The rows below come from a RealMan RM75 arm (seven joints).
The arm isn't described. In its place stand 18 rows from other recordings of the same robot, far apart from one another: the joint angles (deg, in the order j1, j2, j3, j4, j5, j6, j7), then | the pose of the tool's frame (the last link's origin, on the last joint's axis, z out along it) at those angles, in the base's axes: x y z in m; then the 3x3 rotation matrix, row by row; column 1 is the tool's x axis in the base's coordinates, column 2 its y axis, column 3 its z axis.
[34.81 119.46 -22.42 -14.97 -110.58 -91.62 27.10] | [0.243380, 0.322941, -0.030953], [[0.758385, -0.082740, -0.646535], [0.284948, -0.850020, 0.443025], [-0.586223, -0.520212, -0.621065]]
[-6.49 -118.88 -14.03 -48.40 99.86 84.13 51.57] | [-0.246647, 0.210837, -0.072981], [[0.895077, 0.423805, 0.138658], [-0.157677, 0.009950, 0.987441], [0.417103, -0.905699, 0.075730]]
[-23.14 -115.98 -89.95 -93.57 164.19 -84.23 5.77] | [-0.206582, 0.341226, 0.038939], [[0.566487, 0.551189, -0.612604], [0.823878, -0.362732, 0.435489], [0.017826, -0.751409, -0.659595]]
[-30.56 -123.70 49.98 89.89 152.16 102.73 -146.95] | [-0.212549, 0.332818, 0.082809], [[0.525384, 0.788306, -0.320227], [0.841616, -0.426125, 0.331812], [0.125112, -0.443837, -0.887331]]
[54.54 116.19 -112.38 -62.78 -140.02 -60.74 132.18] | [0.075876, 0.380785, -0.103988], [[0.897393, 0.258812, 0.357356], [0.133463, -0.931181, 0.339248], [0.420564, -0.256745, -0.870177]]
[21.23 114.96 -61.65 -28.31 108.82 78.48 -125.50] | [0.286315, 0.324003, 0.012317], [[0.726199, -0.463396, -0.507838], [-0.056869, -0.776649, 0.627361], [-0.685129, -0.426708, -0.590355]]
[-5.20 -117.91 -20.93 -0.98 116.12 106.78 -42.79] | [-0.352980, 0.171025, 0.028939], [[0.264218, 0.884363, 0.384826], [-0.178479, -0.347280, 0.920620], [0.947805, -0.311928, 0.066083]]
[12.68 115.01 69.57 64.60 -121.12 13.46 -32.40] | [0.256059, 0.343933, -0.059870], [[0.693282, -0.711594, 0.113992], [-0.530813, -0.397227, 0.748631], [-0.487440, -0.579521, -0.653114]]
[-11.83 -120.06 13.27 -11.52 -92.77 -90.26 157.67] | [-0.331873, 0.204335, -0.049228], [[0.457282, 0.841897, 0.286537], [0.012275, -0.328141, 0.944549], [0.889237, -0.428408, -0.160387]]
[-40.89 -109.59 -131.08 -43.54 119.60 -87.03 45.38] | [-0.219633, 0.396900, 0.057470], [[0.457918, 0.873465, 0.165439], [0.823725, -0.486876, 0.290565], [0.334347, 0.003221, -0.942445]]
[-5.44 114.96 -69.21 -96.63 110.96 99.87 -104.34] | [0.161036, 0.199268, 0.107834], [[0.715395, 0.166514, -0.678590], [0.393650, -0.898440, 0.194540], [-0.577278, -0.406299, -0.708287]]
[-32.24 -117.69 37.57 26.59 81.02 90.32 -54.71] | [-0.228514, 0.359400, 0.042318], [[0.576852, 0.399838, 0.712300], [-0.153212, -0.803572, 0.575150], [0.802352, -0.440909, -0.402282]]
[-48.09 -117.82 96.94 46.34 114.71 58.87 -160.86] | [-0.132532, 0.380352, -0.104516], [[0.540746, 0.835863, -0.094485], [0.837507, -0.524481, 0.153301], [0.078583, -0.162029, -0.983652]]
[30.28 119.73 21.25 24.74 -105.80 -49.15 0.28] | [0.267105, 0.333807, -0.109147], [[0.675514, -0.728108, -0.116361], [-0.219482, -0.349214, 0.910976], [-0.703924, -0.589838, -0.395706]]
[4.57 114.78 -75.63 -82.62 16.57 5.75 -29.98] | [0.292663, 0.363161, 0.183360], [[0.952630, -0.214552, 0.215554], [-0.186446, 0.147960, 0.971260], [-0.240279, -0.965440, 0.100949]]
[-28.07 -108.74 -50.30 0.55 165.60 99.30 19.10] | [-0.294345, 0.301003, 0.041418], [[0.719175, -0.192739, 0.667562], [-0.690657, -0.303415, 0.656454], [0.076024, -0.933162, -0.351325]]
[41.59 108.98 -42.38 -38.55 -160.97 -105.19 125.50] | [0.303362, 0.318155, 0.061135], [[0.398626, -0.871364, 0.286045], [-0.855809, -0.465543, -0.225522], [0.329678, -0.154901, -0.931299]]
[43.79 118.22 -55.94 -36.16 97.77 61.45 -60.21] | [0.147449, 0.443232, 0.014287], [[0.203977, -0.825044, -0.526968], [-0.593413, -0.532324, 0.603732], [-0.778623, 0.189563, -0.598174]]
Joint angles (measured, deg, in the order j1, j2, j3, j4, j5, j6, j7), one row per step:
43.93 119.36 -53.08 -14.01 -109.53 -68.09 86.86
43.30 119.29 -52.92 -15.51 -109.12 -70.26 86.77
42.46 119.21 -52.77 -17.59 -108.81 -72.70 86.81
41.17 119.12 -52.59 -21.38 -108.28 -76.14 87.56
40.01 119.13 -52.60 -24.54 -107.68 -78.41 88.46
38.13 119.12 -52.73 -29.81 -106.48 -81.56 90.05
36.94 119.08 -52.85 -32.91 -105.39 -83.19 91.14
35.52 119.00 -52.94 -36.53 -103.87 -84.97 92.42
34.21 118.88 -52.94 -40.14 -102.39 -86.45 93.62
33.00 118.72 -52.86 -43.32 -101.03 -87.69 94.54
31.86 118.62 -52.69 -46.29 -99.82 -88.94 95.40
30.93 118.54 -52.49 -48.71 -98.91 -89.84 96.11
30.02 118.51 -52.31 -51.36 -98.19 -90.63 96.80
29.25 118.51 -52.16 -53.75 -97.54 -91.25 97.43
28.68 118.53 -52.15 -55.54 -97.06 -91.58 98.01
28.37 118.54 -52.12 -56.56 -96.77 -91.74 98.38
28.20 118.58 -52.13 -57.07 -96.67 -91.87 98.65
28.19 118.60 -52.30 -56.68 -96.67 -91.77 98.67
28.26 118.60 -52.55 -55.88 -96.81 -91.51 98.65
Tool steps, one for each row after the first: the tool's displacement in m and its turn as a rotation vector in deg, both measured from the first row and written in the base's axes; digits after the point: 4 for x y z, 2 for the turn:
-0.0029 -0.0004 0.0051 -0.06 1.45 1.07
-0.0058 -0.0007 0.0118 -0.01 2.85 2.41
-0.0107 0.0003 0.0236 0.38 4.75 4.24
-0.0139 0.0008 0.0329 0.89 6.03 5.31
-0.0189 0.0017 0.0486 2.04 7.71 7.01
-0.0217 0.0020 0.0584 2.93 8.79 7.76
-0.0252 0.0020 0.0706 4.14 10.12 8.62
-0.0288 0.0023 0.0831 5.56 11.17 9.62
-0.0316 0.0019 0.0948 6.94 12.00 10.61
-0.0344 0.0005 0.1055 8.12 12.77 11.60
-0.0363 -0.0009 0.1142 9.13 13.25 12.37
-0.0387 -0.0023 0.1228 10.18 13.43 13.33
-0.0413 -0.0037 0.1303 11.14 13.55 14.22
-0.0434 -0.0048 0.1354 11.80 13.58 14.79
-0.0447 -0.0053 0.1385 12.21 13.62 15.08
-0.0454 -0.0059 0.1396 12.28 13.66 15.16
-0.0446 -0.0062 0.1380 12.01 13.75 14.84
-0.0429 -0.0062 0.1350 11.55 13.76 14.24

